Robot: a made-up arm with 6 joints.
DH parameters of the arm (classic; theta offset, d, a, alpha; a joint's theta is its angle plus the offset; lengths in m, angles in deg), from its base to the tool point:
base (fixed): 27 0 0.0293 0
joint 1: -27 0.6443 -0.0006 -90
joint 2: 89.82 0 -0.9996 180
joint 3: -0.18 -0.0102 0.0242 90
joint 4: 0 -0.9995 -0.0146 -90
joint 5: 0 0.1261 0.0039 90
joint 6: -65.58 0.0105 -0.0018 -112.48
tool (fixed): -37.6 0.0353 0 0
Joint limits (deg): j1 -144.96..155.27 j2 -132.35..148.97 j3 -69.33..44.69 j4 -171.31..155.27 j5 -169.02..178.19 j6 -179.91..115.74
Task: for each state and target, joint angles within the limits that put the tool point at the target. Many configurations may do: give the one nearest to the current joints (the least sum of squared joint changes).
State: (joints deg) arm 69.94 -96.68 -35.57 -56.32 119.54 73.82
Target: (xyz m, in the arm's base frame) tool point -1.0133 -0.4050 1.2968
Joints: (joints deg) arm 17.57 -109.65 -0.93 -58.92 119.59 73.90
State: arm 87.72 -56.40 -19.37 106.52 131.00 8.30
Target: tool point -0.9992 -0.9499 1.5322
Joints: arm 46.87 -92.92 14.58 107.81 131.27 9.06
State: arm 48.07 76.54 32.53 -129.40 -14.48 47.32
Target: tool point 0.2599 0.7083 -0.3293
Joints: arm 63.13 90.23 -6.94 -127.94 -14.75 47.76
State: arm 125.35 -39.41 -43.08 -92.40 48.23 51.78
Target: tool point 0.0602 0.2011 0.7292
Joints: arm 95.92 -25.31 -68.84 -70.48 49.69 53.75
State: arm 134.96 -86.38 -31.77 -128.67 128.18 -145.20
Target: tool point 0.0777 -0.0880 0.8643
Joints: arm 143.49 -106.39 -69.33 -120.26 126.72 -146.34
